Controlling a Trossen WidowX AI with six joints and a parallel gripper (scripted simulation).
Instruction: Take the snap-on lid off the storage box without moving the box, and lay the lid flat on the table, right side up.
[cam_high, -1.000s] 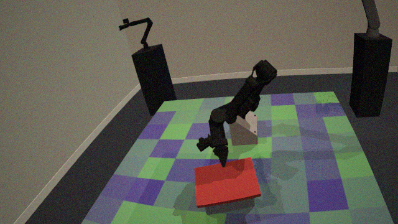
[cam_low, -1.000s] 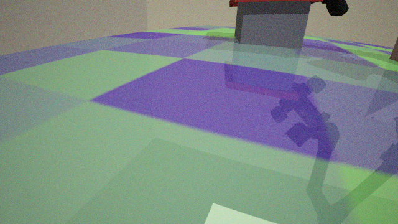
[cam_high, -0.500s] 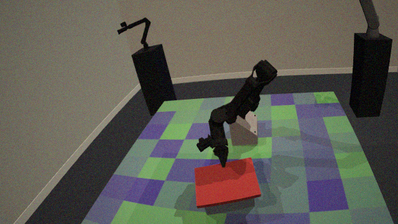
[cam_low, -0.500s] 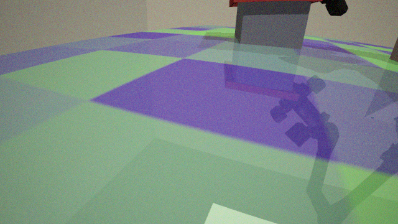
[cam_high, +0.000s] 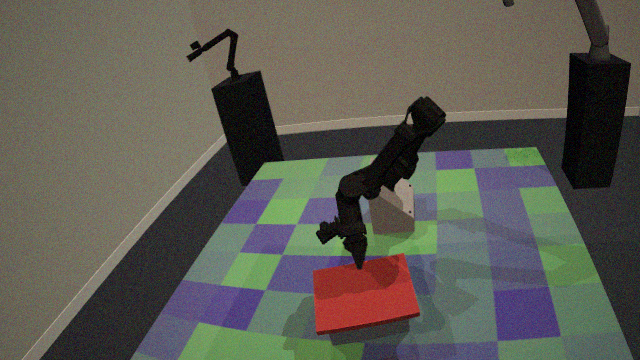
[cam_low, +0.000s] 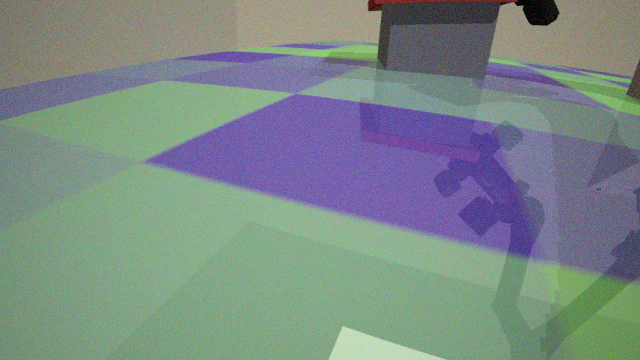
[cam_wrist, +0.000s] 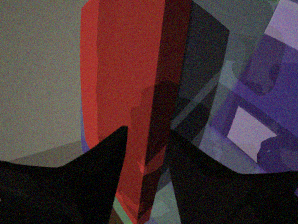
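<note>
Now: the red lid 7 cm ahead of my gripper tip and 2 cm to the left of it. Also, from my gripper tip: grey storage box: 7 cm ahead, 2 cm to the left, 6 cm below.
</note>
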